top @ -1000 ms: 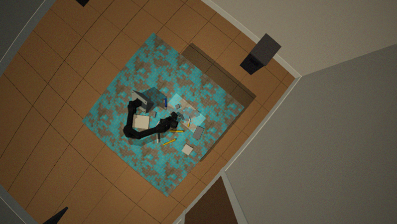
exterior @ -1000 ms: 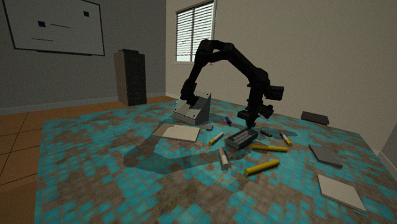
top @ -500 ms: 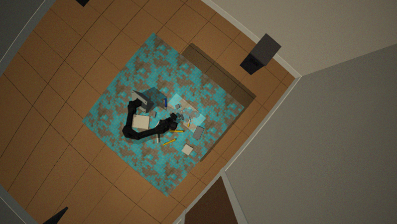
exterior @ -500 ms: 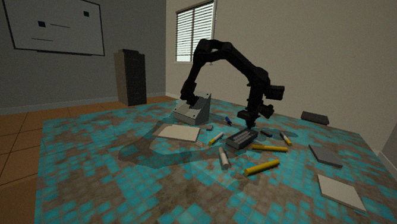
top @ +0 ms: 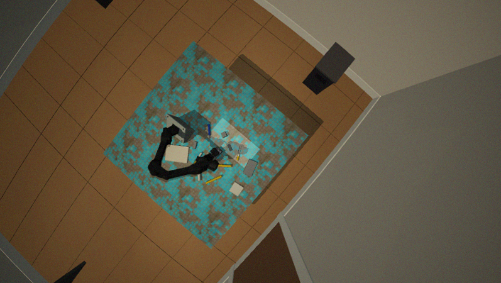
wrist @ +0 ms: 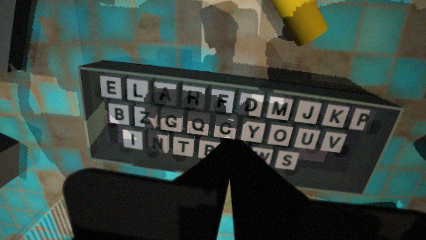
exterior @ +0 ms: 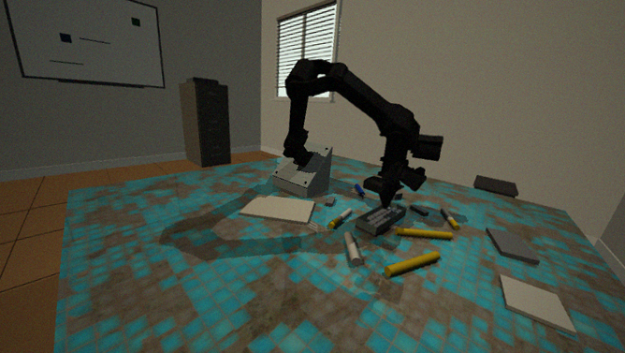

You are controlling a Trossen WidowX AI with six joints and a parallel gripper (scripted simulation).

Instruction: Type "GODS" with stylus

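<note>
The blue stylus lies 150 mm behind my gripper tip, 130 mm to the left of it and 30 mm below it. Also, from my gripper tip: grey cube (50 mm behind, 210 mm to the left, 30 mm below); white stylus tip (120 mm behind, 110 mm to the left, 30 mm below); grey-white pen (10 mm ahead, 190 mm to the right, 30 mm below).
</note>
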